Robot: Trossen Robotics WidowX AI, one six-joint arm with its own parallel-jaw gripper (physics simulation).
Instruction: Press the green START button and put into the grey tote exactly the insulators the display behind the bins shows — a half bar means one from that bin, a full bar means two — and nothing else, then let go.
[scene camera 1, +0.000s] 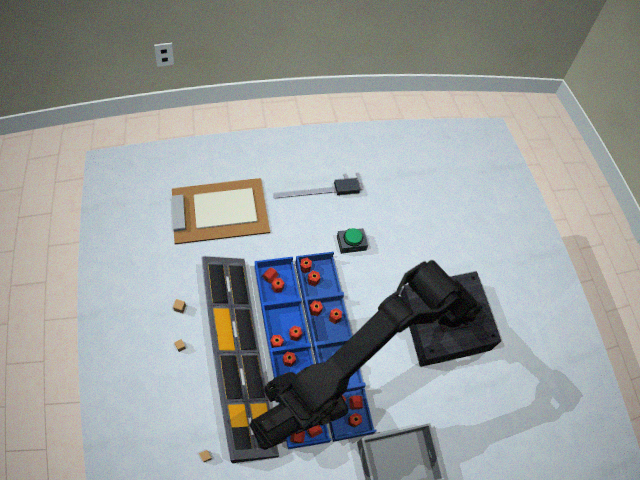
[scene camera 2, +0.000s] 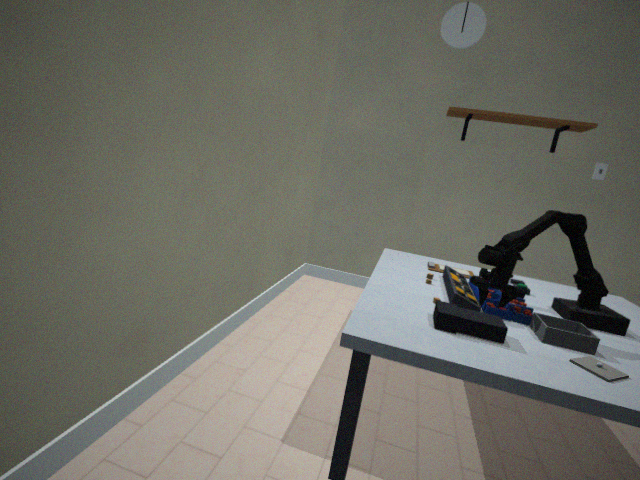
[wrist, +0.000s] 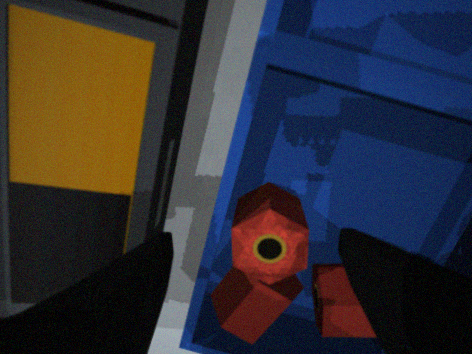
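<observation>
My gripper (wrist: 256, 241) is open and empty in the wrist view. Its fingers stand either side of an upright red insulator (wrist: 270, 245) in the lower-left bin; another insulator (wrist: 257, 310) lies against it. A third insulator (wrist: 345, 305) lies partly behind the right finger. The blue bins (scene camera 1: 284, 316) (wrist: 395, 185) hold more insulators. The display (scene camera 1: 224, 260) (wrist: 75, 105) shows a full orange bar second down on the left, and half bars at the bottom left and bottom right. The green START button (scene camera 1: 353, 236) (scene camera 2: 521, 285) stands beyond the bins. The grey tote (scene camera 1: 437, 455) (scene camera 2: 566, 339) looks empty where its inside shows.
A clipboard (scene camera 1: 224, 207) and a caliper (scene camera 1: 346, 186) lie at the back. Small wooden blocks (scene camera 1: 178, 305) (scene camera 1: 179, 344) (scene camera 1: 205, 455) lie left of the display. A black box (scene camera 2: 469, 322) stands near the display's end, and a beige plate (scene camera 2: 599, 367) lies near the tote.
</observation>
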